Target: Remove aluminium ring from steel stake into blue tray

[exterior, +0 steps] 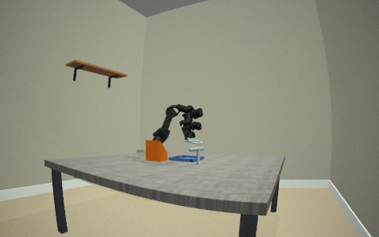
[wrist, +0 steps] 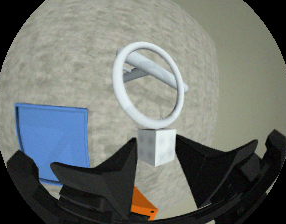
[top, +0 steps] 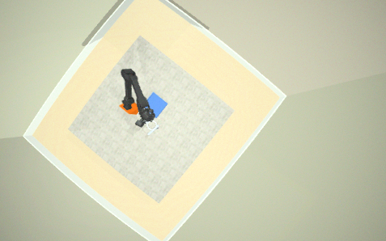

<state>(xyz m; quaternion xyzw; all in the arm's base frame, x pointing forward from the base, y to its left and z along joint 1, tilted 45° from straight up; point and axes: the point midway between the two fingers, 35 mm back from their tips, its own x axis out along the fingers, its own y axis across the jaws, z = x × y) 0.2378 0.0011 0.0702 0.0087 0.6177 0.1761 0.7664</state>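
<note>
Now: gripper tip 14 cm to the right of the blue tray, 14 cm above it and 9 cm past it. The rest, counted from my gripper tip: aluminium ring (5 cm ahead, 1 cm to the left).
</note>
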